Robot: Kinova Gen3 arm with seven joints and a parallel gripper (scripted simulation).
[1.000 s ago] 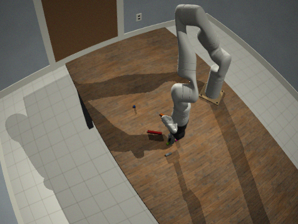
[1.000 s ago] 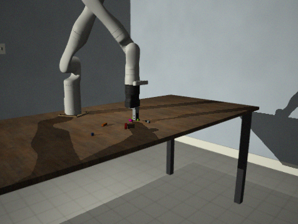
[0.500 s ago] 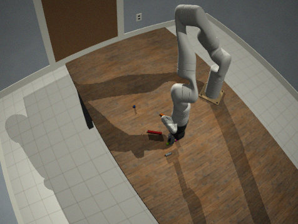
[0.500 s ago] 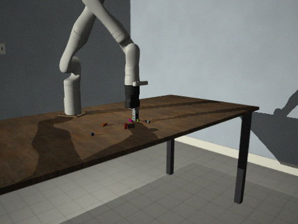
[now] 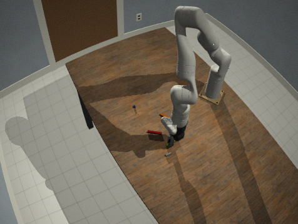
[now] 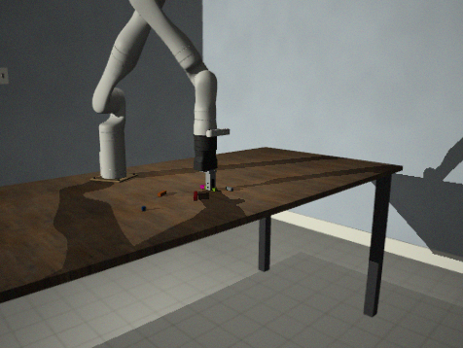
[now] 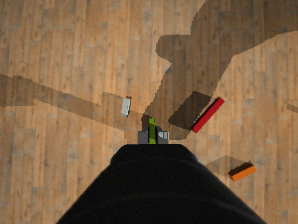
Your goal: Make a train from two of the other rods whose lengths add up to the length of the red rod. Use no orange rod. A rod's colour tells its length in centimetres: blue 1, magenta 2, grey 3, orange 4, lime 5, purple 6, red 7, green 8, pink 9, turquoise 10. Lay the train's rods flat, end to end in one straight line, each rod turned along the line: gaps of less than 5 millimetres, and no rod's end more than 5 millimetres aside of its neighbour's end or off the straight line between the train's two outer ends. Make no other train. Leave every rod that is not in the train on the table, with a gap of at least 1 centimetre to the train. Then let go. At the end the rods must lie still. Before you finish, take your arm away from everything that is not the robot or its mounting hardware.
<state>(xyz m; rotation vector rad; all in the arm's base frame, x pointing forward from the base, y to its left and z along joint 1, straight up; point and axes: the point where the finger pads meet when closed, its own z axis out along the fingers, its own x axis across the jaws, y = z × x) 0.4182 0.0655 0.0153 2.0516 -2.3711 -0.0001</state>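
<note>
My hand is 1 cm above the lime rod. The rest, counted from my hand: magenta rod: 4 cm behind, 1 cm to the left, 2 cm below; then grey rod: 5 cm ahead, 4 cm to the left, 2 cm below; then red rod: 2 cm ahead, 10 cm to the right, 2 cm below.
</note>
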